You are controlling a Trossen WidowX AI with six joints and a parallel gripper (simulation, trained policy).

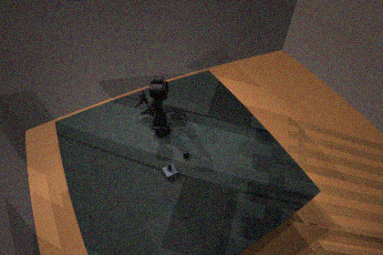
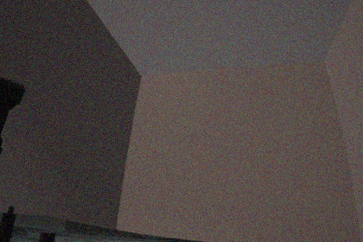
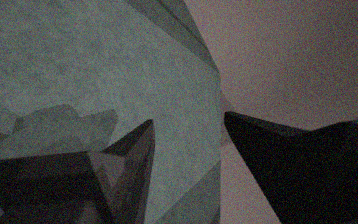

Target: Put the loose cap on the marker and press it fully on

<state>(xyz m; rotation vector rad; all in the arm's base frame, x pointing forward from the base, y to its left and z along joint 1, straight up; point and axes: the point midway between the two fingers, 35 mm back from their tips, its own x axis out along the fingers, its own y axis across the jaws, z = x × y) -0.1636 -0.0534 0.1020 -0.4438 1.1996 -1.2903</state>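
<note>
My gripper tip is 390 mm short of the dark marker cap, 140 mm to the right of it and 60 mm above it.
</note>
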